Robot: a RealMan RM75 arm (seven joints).
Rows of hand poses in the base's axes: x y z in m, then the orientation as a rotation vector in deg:
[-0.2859 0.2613 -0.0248 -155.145 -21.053 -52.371]
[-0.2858 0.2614 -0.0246 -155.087 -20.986 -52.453]
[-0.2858 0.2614 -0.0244 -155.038 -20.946 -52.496]
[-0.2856 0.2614 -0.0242 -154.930 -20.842 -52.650]
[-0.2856 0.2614 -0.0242 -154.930 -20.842 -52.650]
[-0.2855 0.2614 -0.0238 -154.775 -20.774 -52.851]
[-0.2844 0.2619 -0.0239 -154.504 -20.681 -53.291]
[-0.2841 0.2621 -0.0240 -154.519 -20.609 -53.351]
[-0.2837 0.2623 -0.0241 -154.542 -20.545 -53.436]
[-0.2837 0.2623 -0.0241 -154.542 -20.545 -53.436]
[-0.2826 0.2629 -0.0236 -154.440 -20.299 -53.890]
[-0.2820 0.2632 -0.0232 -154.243 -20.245 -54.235]
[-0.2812 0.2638 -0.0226 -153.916 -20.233 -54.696]
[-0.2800 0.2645 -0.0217 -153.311 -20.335 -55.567]
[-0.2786 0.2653 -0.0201 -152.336 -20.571 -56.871]
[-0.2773 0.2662 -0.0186 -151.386 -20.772 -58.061]
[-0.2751 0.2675 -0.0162 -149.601 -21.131 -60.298]
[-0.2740 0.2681 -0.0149 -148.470 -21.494 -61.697]
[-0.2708 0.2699 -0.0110 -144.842 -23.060 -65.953]
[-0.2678 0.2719 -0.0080 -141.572 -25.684 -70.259]
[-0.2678 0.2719 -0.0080 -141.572 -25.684 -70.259]
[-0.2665 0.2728 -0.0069 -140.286 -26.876 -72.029]
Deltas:
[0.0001 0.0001 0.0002 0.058 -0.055 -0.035]
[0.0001 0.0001 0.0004 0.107 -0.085 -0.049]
[0.0003 0.0001 0.0006 0.209 -0.191 -0.101]
[0.0003 0.0001 0.0006 0.209 -0.191 -0.101]
[0.0004 0.0001 0.0010 0.332 -0.337 -0.123]
[0.0015 0.0006 0.0009 0.521 -0.656 -0.163]
[0.0018 0.0008 0.0008 0.520 -0.687 -0.223]
[0.0022 0.0010 0.0007 0.504 -0.736 -0.286]
[0.0022 0.0010 0.0007 0.504 -0.736 -0.286]
[0.0033 0.0016 0.0012 0.587 -1.030 -0.481]
[0.0039 0.0019 0.0016 0.713 -1.281 -0.508]
[0.0047 0.0025 0.0022 0.918 -1.630 -0.484]
[0.0059 0.0032 0.0031 1.250 -2.303 -0.369]
[0.0073 0.0040 0.0047 1.771 -3.333 -0.125]
[0.0086 0.0049 0.0062 2.294 -4.285 0.107]
[0.0108 0.0062 0.0086 3.252 -6.088 0.521]
[0.0119 0.0068 0.0099 3.799 -7.242 0.864]
[0.0151 0.0086 0.0138 5.368 -10.877 2.230]
[0.0181 0.0106 0.0168 6.074 -14.656 4.063]
[0.0181 0.0106 0.0168 6.074 -14.656 4.063]
[0.0194 0.0115 0.0179 6.219 -16.225 4.850]

